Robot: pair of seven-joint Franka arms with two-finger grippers.
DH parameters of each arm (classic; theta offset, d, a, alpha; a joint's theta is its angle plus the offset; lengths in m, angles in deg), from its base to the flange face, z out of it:
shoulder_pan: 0 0.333 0 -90
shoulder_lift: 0 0 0 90
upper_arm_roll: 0 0.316 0.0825 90
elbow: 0 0 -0.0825 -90
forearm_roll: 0 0.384 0 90
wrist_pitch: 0 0 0.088 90
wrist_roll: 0 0.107 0 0
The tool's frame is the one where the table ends.
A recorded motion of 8 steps. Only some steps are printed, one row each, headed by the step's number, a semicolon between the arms.
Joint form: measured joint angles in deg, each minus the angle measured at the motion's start. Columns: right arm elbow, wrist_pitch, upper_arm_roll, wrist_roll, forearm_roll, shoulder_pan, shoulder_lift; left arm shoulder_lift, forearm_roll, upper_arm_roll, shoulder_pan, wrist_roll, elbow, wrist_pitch.
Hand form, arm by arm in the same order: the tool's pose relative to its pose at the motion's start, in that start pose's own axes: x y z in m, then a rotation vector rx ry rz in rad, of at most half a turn. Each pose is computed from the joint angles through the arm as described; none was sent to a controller.
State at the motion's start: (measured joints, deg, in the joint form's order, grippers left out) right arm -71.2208 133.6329 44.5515 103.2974 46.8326 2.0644 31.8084; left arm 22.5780 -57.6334 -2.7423 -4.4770 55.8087 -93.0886 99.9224
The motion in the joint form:
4: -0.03 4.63 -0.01 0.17 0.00 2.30 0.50; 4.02 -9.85 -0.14 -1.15 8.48 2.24 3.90
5: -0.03 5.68 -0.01 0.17 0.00 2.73 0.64; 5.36 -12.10 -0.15 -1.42 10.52 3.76 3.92
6: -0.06 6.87 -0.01 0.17 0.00 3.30 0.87; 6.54 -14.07 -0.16 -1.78 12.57 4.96 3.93
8: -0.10 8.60 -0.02 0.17 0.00 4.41 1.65; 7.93 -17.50 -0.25 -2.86 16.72 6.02 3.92
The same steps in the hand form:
4: -0.0038 0.0070 0.0173 0.0377 -0.0166 -0.0010; 0.0169 -0.0187 0.0192 -0.0489 0.1553 0.0954
5: -0.0041 0.0079 0.0204 0.0476 -0.0204 -0.0010; 0.0240 -0.0216 0.0226 -0.0664 0.1889 0.1268
6: -0.0038 0.0093 0.0251 0.0568 -0.0242 0.0001; 0.0296 -0.0241 0.0276 -0.0824 0.2165 0.1575
8: 0.0005 0.0116 0.0363 0.0634 -0.0281 0.0075; 0.0372 -0.0232 0.0421 -0.1145 0.2576 0.2186

